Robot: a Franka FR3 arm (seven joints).
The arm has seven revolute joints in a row. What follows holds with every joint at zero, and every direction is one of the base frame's. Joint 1 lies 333 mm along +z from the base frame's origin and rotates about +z. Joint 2 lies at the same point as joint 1 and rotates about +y. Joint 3 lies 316 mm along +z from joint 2 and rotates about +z. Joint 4 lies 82.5 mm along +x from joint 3 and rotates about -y. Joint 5 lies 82.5 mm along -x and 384 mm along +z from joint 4 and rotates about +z. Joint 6 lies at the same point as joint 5 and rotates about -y. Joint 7 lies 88 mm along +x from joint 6 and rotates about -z. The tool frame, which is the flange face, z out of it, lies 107 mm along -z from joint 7; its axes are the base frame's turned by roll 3.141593, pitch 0 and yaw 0 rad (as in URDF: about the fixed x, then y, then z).
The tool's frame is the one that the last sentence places.
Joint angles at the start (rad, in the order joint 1, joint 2, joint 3, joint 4, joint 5, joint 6, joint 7): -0.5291, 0.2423, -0.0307, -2.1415, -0.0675, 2.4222, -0.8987
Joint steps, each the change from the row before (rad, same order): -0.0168, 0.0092, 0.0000, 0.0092, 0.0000, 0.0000, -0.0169; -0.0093, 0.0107, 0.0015, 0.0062, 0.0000, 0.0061, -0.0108; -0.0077, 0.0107, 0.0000, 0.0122, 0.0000, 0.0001, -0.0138; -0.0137, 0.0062, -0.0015, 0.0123, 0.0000, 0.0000, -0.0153; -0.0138, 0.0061, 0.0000, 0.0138, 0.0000, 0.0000, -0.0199; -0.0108, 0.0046, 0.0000, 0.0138, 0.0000, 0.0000, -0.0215; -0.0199, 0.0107, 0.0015, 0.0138, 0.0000, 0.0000, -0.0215
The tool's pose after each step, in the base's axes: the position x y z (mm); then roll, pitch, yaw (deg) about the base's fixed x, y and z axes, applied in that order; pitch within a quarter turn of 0, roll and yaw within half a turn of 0. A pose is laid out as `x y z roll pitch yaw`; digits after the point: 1 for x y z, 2 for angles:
481.6 -313.2 292.8 176.43 1.16 22.31
481.0 -318.1 289.8 176.38 1.13 22.50
481.4 -323.8 288.7 176.31 1.15 22.85
479.6 -333.1 290.2 176.02 1.04 22.86
478.4 -342.1 292.4 175.66 0.90 23.21
478.1 -349.7 295.5 175.22 0.74 23.82
474.7 -360.8 295.0 175.08 0.75 23.99

